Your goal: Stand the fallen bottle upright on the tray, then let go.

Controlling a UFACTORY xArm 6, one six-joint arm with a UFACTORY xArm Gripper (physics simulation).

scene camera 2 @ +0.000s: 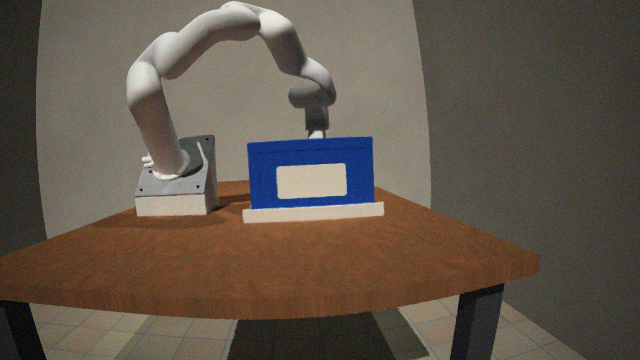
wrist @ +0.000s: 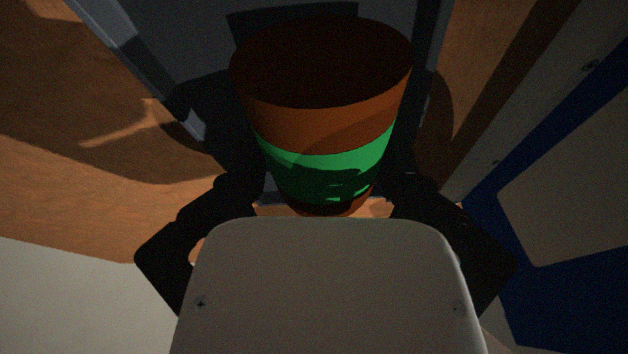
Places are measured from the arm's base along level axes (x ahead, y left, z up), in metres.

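Where they show: arm's base, link origin: [scene camera 2: 171,165].
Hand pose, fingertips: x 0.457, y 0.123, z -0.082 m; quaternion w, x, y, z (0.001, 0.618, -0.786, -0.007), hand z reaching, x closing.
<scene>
Each offset is from my fingertips to the top centre of the thing. "spot": to the spot under its first point. Level surfaces: height alone.
The orange bottle with a green band {dx -0.019, dy +0.003, dz +0.046 m} [wrist: 325,167] is between the gripper's dark fingers in the wrist view. Its round base faces up towards the camera, and its neck end is hidden behind the gripper's pale housing. My gripper [wrist: 323,136] is shut on the bottle around its body, with a finger on each side. The bottle is on its side or tilted, over the dark grey tray {spot: dx +0.079, dy +0.110, dz -0.036 m} [wrist: 105,22]; the height of any gap to the tray is hard to judge. In scene camera 2 the fingers, bottle and tray are hidden behind the blue panel.
The upright blue panel [scene camera 2: 360,175] [wrist: 565,305] with a cream rectangle stands beside the tray, on a pale foot [scene camera 2: 315,212] [wrist: 530,115]. The robot's base [scene camera 2: 170,205] stands on the wooden table {dz -0.056 m} [scene camera 2: 300,265] [wrist: 90,210], left of the panel in scene camera 2.
</scene>
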